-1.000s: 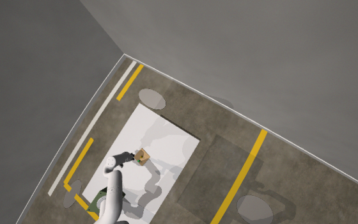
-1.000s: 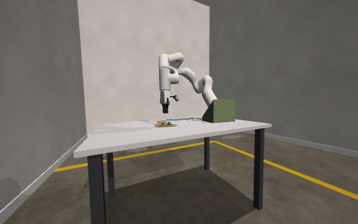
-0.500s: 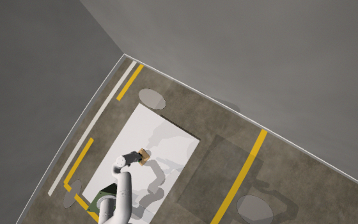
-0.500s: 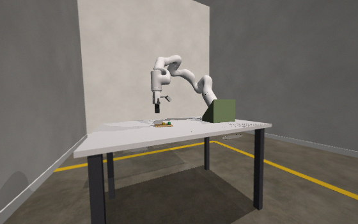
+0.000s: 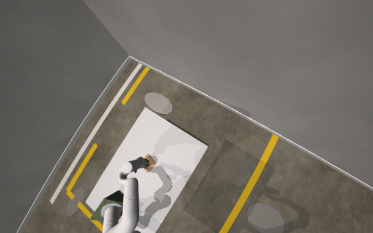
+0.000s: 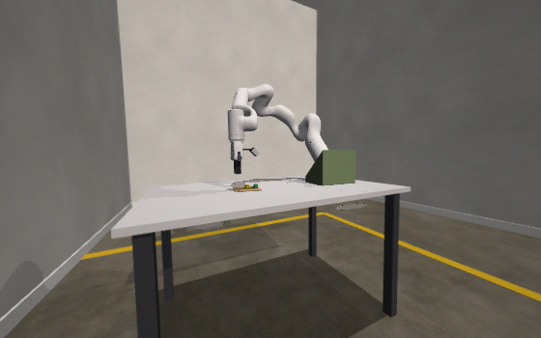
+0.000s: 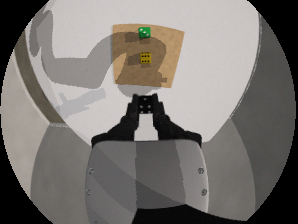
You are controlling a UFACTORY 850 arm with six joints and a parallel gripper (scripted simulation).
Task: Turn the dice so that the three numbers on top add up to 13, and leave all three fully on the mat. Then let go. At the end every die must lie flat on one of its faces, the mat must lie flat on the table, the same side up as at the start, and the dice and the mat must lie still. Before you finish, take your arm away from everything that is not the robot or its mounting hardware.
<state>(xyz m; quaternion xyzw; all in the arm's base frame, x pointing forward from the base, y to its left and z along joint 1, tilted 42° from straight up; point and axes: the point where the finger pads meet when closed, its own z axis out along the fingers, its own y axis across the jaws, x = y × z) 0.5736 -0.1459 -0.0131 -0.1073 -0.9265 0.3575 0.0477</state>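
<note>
My hand is 100 mm above the yellow die, 50 mm past it and 10 mm to the right of it. Also, from my hand: green die: 100 mm below, 100 mm behind, 20 mm to the left; black die: 10 mm below; tan mat: 110 mm below, 50 mm behind, 10 mm to the left.
</note>
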